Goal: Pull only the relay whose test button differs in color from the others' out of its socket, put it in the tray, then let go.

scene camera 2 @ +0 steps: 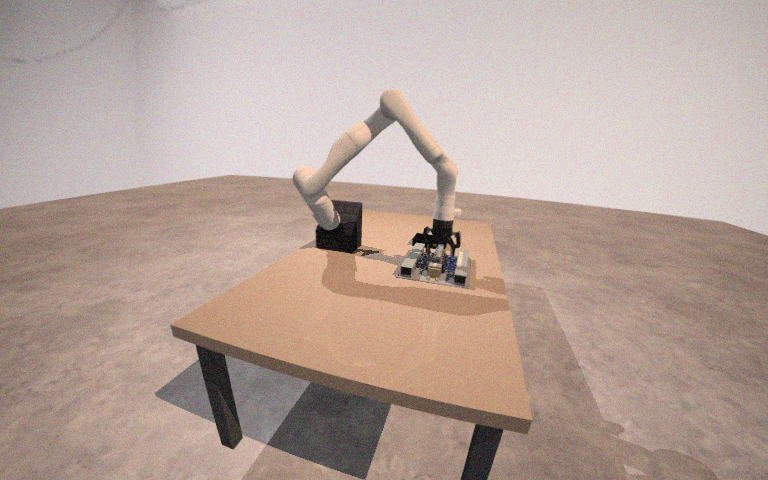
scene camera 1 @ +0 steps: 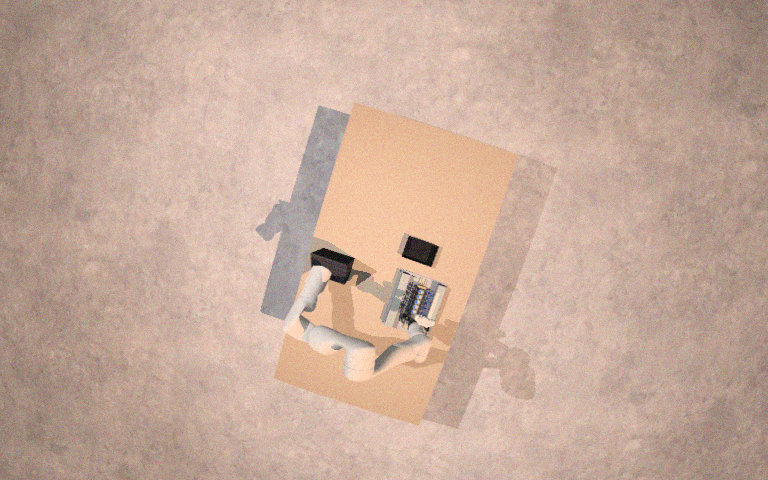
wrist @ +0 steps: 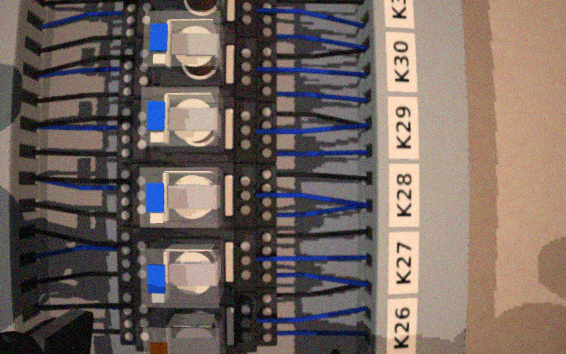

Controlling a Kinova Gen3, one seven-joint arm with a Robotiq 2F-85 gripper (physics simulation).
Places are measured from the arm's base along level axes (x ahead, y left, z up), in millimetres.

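Pixels of known places: gripper, between the fingertips: (scene camera 2: 439, 255) (scene camera 1: 413, 318); arm's base, origin of its link: (scene camera 2: 330, 221) (scene camera 1: 322, 271).
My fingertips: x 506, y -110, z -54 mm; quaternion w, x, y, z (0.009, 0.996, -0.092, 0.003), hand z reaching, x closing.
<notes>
For each thing: its top centre in the pictures, then the offset to it from my fingertips. "pt": a spot on its surface instead. Level surfaces: height alone.
- label K27, a spot on its surface: (wrist: 192, 275) pt dz -2, dx -4, dy +30 mm
- K26, a spot on its surface: (wrist: 187, 334) pt dz -2, dx -7, dy +9 mm
- orange-brown button, a spot on its surface: (wrist: 158, 348) pt dz +0, dx -18, dy +4 mm
- black tray, a spot on its surface: (scene camera 1: 419, 250) pt dz -67, dx -71, dy +337 mm
- wooden table, height of its surface: dz -70 mm
- right duct, centre of its top: (wrist: 425, 206) (scene camera 2: 462, 260) (scene camera 1: 432, 312) dz -27, dx +90, dy +50 mm
In the wrist view, a row of clear relays sits in black sockets. Several have blue test buttons, such as the relay beside label K27 (wrist: 192, 275). The relay beside K26 (wrist: 187, 334) has an orange-brown button (wrist: 158, 348); it sits in its socket at the bottom edge, partly cut off. My gripper (scene camera 2: 441, 249) is open and empty, pointing down low over the panel (scene camera 1: 391, 305) (scene camera 2: 407, 266). A dark finger shows at the lower left of the wrist view; the other finger does not show there. The black tray (scene camera 1: 419, 250) lies beyond the panel's upper end in scene camera 1.
A tall black box (scene camera 1: 333, 266) (scene camera 2: 345, 226) stands by the arm's base on the wooden table (scene camera 1: 419, 181) (scene camera 2: 339, 316). Grey wire ducts flank the relay row; the right duct (wrist: 435, 150) carries the K labels. Black and blue wires run between ducts and sockets.
</notes>
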